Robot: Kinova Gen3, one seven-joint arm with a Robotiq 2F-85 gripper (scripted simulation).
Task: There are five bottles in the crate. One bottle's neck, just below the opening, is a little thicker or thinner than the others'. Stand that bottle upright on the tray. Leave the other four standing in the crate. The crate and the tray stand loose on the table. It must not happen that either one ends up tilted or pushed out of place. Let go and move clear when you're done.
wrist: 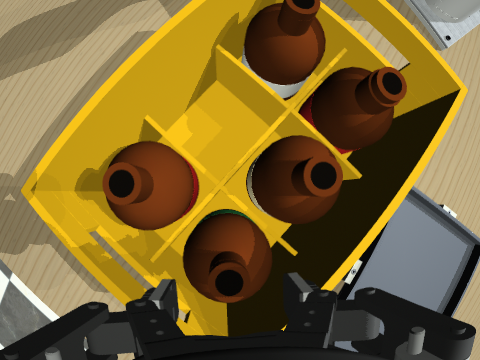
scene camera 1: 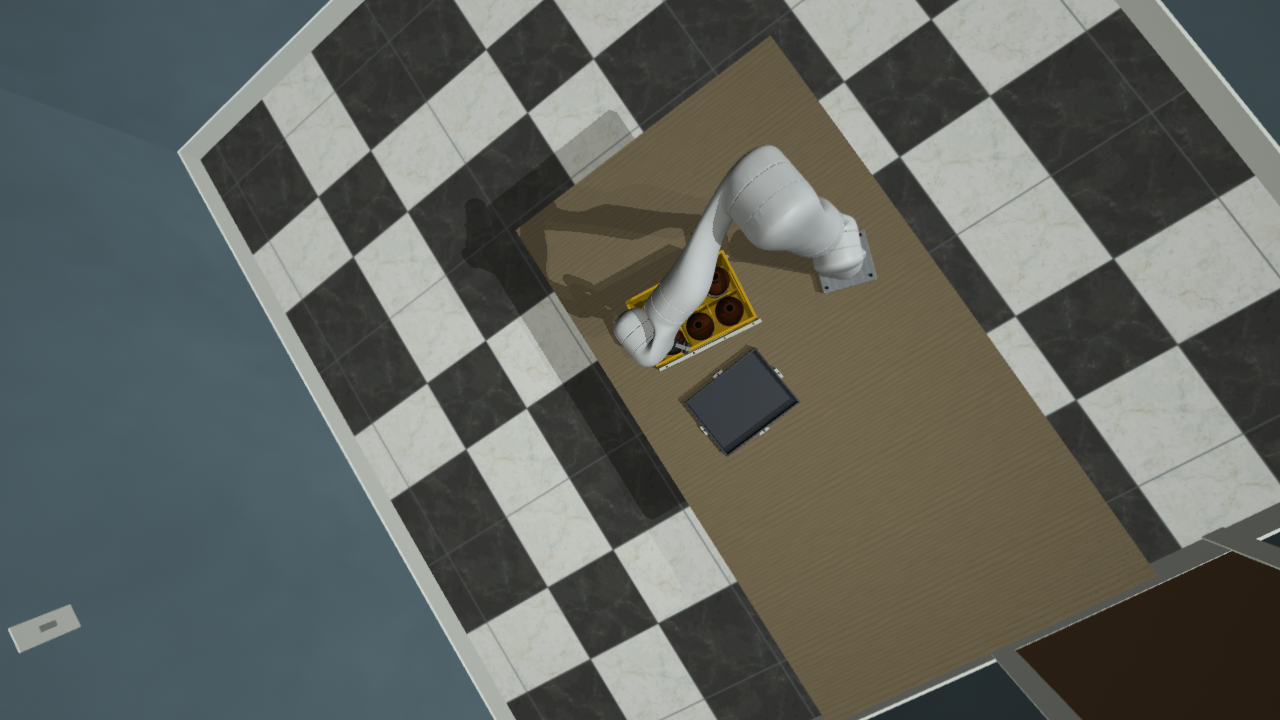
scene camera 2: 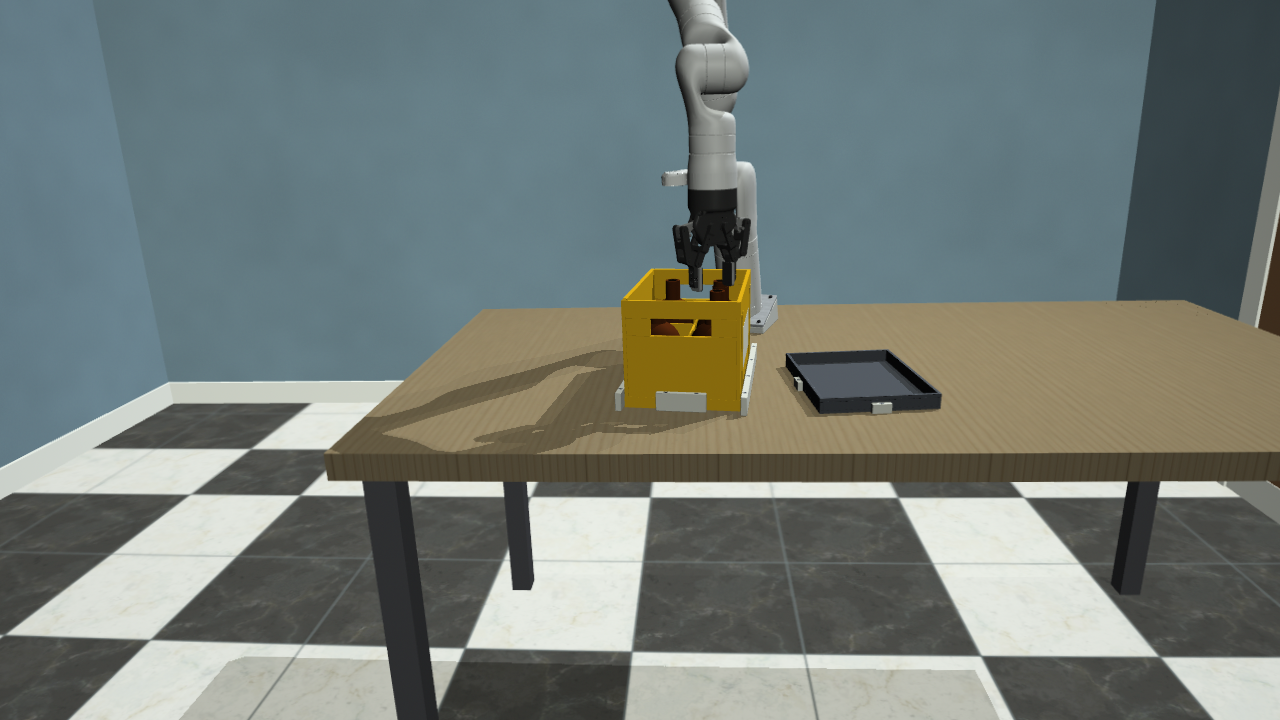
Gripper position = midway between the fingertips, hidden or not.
Note:
I see my gripper point(scene camera 2: 712, 288), a yellow crate point(scene camera 2: 716, 365) and a dark tray point(scene camera 2: 849, 381).
The yellow crate also shows in the wrist view point(wrist: 188, 77) and in scene camera 1 point(scene camera 1: 707, 307). The dark tray also shows in the wrist view point(wrist: 421, 257) and in scene camera 1 point(scene camera 1: 746, 398). My gripper is seen too in the wrist view point(wrist: 230, 294).

